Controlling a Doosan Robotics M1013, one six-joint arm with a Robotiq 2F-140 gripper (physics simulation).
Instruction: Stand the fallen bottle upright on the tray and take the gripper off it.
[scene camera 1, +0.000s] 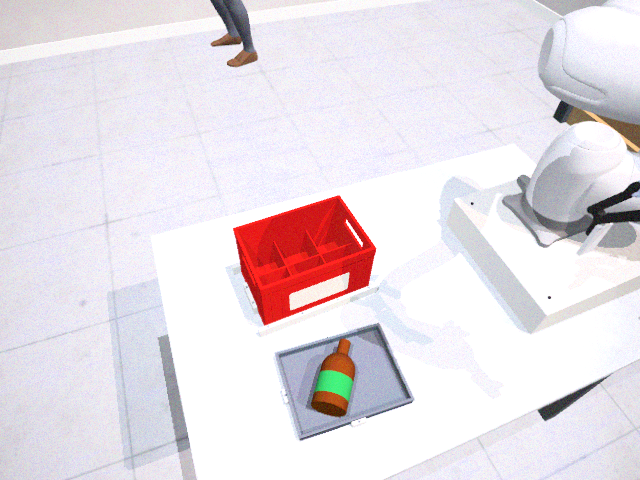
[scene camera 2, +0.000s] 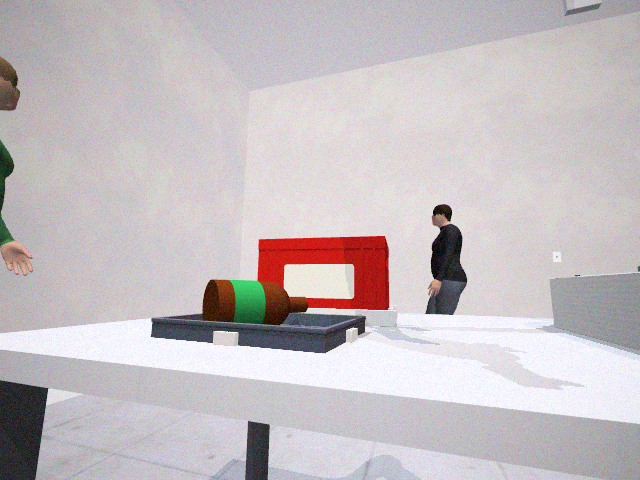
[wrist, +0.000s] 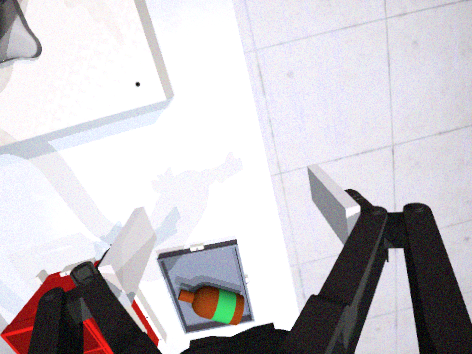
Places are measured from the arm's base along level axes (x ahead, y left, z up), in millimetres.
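Pixels of known places: gripper, fingertip midpoint: (scene camera 1: 613, 282) (wrist: 228, 203); arm's base, link origin: (scene camera 1: 547, 214).
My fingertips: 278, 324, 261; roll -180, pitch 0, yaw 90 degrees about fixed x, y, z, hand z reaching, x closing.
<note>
For each thing: its top centre in the pictures, then the offset to it from my fingertips, as dx, dy, dz.
- brown bottle with a green band, top centre: (scene camera 2: 262, 280) (scene camera 1: 338, 366) (wrist: 209, 314) +408, -140, -288
- grey tray, top centre: (scene camera 2: 268, 316) (scene camera 1: 342, 375) (wrist: 209, 293) +395, -138, -342
- red crate with compartments, top centre: (scene camera 1: 303, 238) (scene camera 2: 328, 243) +385, -413, -192
The brown bottle with a green band (scene camera 1: 334, 382) (scene camera 2: 249, 302) (wrist: 226, 305) lies on its side on the grey tray (scene camera 1: 379, 372) (scene camera 2: 279, 336) (wrist: 215, 266). In scene camera 1 its neck points up the picture, towards the red crate. My gripper (wrist: 228, 203) is open and empty, its two pads wide apart. It hangs high above the table, away from the bottle, which shows below the space between the fingers in the wrist view. Part of the gripper shows at the right edge of scene camera 1; it does not show in scene camera 2.
A red crate with compartments (scene camera 1: 361, 273) (scene camera 2: 368, 279) (wrist: 30, 317) stands beside the tray. The white base block (scene camera 1: 496, 279) (scene camera 2: 594, 304) (wrist: 100, 95) carries the arm. One person (scene camera 1: 240, 31) (scene camera 2: 449, 258) stands beyond the table, another (scene camera 2: 6, 206) at the left.
</note>
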